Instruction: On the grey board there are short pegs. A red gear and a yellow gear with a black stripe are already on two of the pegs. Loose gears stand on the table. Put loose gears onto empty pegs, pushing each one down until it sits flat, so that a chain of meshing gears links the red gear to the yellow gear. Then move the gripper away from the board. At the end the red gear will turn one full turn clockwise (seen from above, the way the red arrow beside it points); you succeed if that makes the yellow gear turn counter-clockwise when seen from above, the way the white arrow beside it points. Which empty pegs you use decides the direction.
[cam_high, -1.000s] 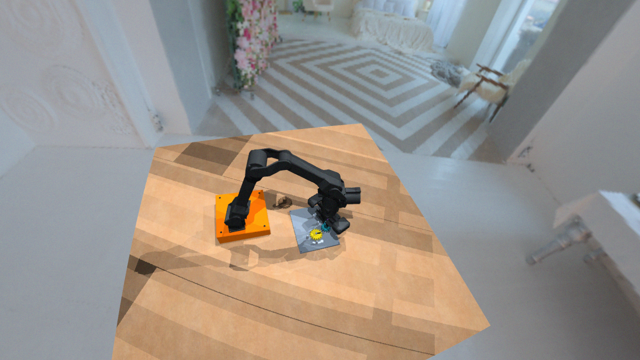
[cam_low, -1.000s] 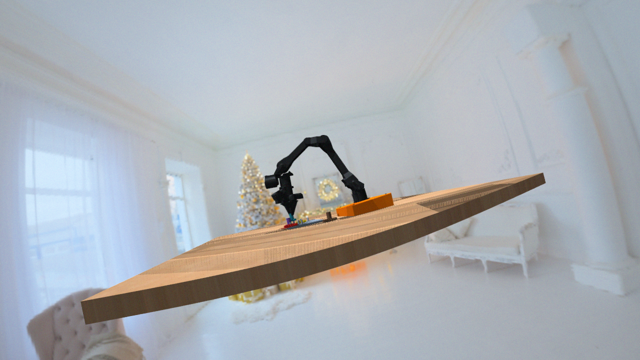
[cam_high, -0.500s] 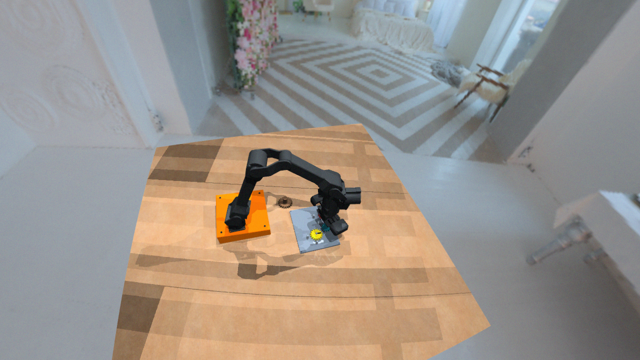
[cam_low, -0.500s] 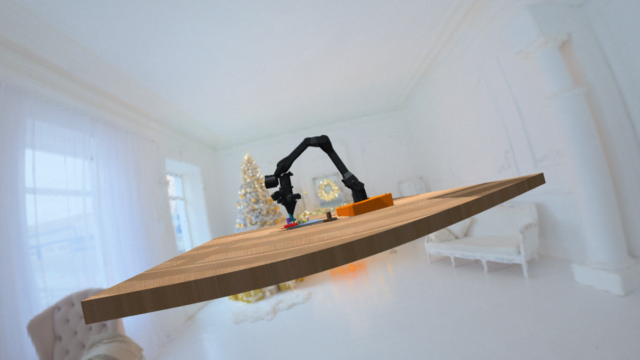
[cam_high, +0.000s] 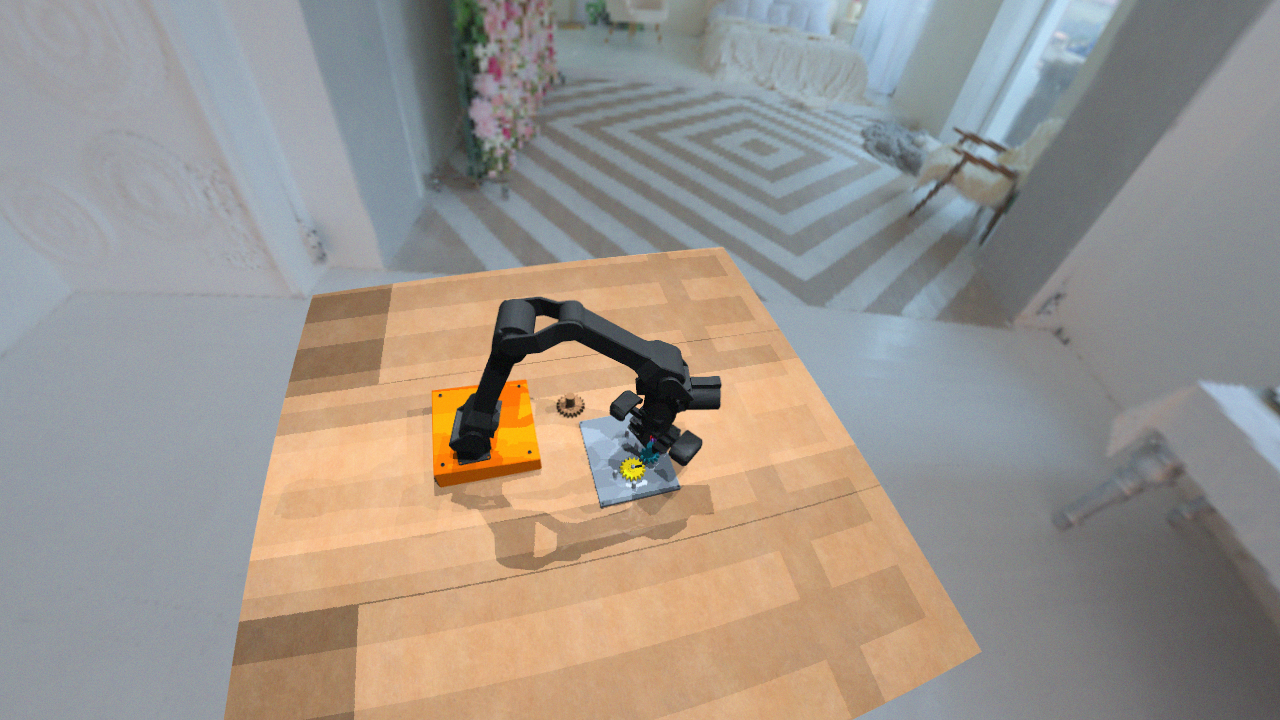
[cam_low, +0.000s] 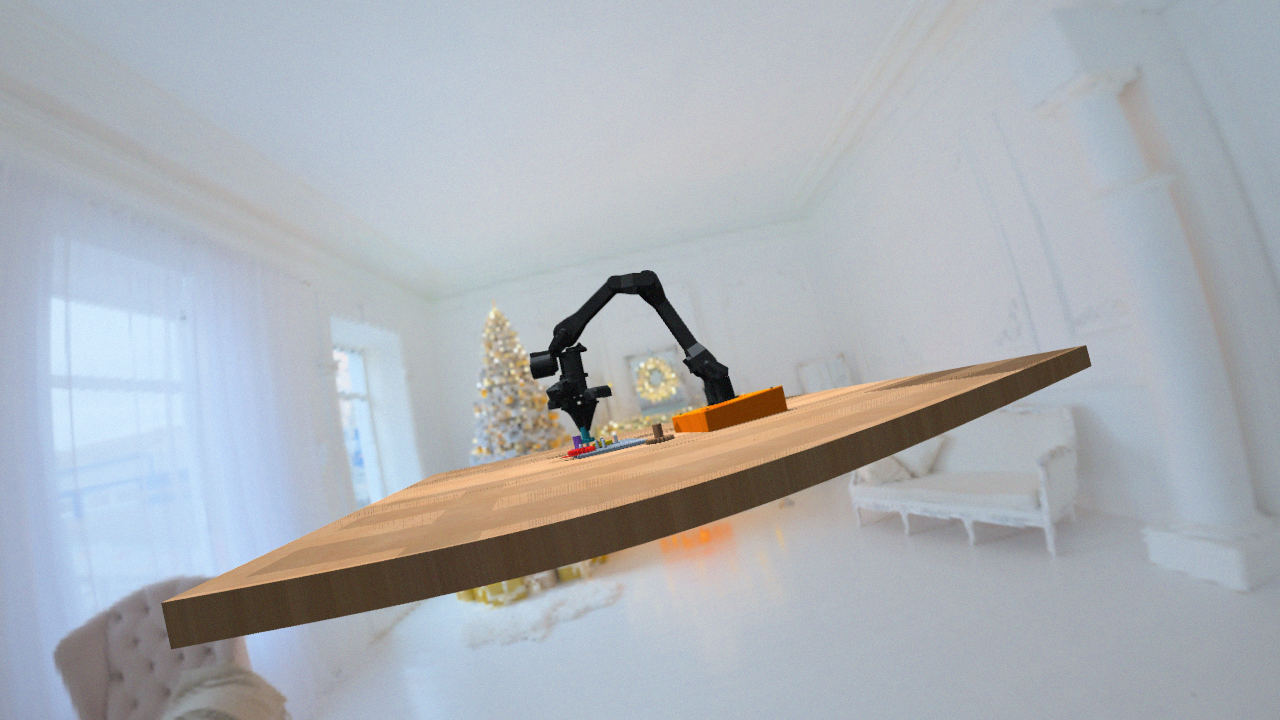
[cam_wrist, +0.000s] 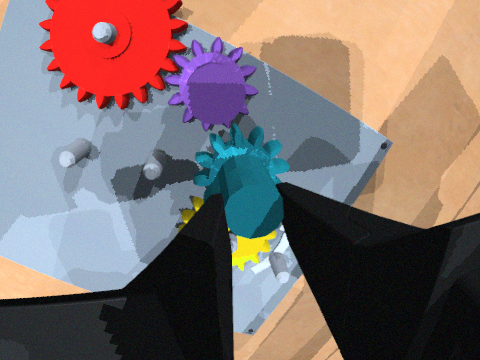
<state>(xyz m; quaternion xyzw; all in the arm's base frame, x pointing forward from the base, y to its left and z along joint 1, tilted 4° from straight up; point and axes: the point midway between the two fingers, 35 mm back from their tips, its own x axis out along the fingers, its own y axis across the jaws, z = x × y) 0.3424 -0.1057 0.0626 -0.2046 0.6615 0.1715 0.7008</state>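
The purple gear is 30 mm ahead of my gripper tip, 20 mm to the left of it and 30 mm below it. From my gripper tip the other things lie so: teal gear 10 mm below; then white arrow 40 mm behind, 50 mm to the right, 50 mm below; then yellow gear 40 mm behind, 10 mm to the right, 40 mm below.
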